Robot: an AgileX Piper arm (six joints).
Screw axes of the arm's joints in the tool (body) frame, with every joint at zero. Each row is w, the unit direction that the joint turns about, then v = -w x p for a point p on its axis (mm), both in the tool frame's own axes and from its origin. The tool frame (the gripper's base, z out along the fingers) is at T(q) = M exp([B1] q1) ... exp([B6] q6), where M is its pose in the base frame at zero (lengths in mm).
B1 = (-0.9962, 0, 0.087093, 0, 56.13, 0)
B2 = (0, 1, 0, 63.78, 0, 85.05)
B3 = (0, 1, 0, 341.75, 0, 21.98)
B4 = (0, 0, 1, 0, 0, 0)
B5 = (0, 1, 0, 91, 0, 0)
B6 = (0, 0, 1, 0, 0, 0)
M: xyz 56.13 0 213.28 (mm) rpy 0 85 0 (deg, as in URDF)
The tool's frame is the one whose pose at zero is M.
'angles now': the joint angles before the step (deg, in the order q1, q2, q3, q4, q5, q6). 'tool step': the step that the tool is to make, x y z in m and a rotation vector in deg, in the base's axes. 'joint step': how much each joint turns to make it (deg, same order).
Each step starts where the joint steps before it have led.
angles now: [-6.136 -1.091 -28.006 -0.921 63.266 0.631]
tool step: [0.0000 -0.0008 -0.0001 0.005 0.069 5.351]
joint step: [5.364 -0.005 -0.001 -0.012 0.076 0.012]
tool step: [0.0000 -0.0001 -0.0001 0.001 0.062 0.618]
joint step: [0.624 0.005 0.006 -0.006 0.051 0.005]
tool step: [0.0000 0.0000 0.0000 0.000 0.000 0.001]
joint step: [0.001 0.000 0.000 0.000 0.000 0.000]
